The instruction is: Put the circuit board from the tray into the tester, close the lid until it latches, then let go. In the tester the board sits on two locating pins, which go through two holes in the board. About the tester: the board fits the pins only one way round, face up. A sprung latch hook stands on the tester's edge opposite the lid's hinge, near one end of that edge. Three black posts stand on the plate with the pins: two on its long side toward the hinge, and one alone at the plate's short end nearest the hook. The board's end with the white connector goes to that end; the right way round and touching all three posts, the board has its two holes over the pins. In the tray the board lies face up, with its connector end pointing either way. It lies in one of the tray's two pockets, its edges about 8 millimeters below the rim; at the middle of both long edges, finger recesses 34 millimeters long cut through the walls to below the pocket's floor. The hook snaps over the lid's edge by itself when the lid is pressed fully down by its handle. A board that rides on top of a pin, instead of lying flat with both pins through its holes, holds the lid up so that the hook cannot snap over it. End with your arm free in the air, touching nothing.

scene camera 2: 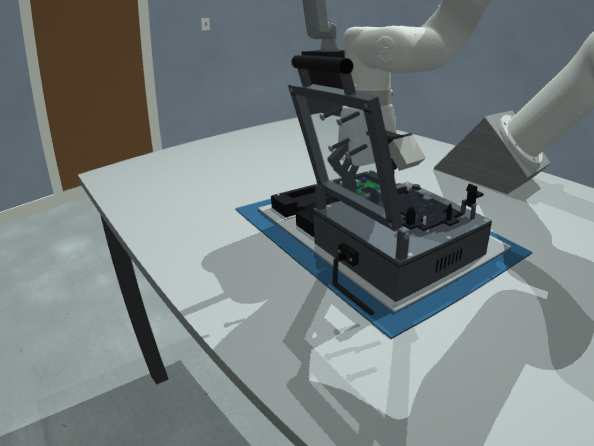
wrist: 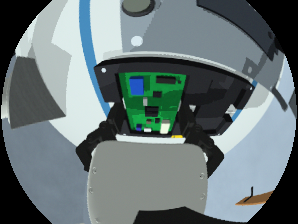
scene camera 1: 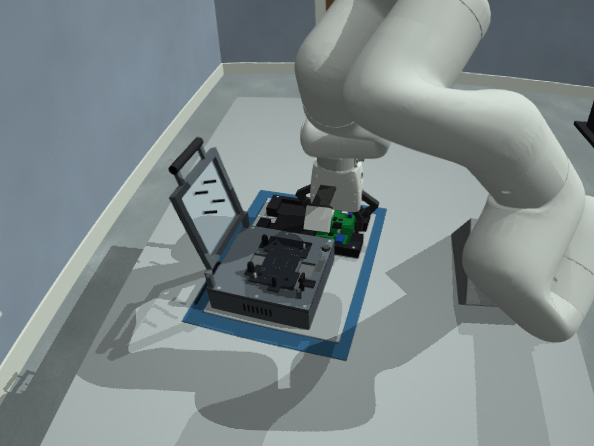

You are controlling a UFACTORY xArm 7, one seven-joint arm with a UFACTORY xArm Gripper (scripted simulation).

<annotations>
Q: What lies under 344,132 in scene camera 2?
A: A tester lid.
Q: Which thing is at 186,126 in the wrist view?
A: My gripper.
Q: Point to a pin plate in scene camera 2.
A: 428,214
</annotations>
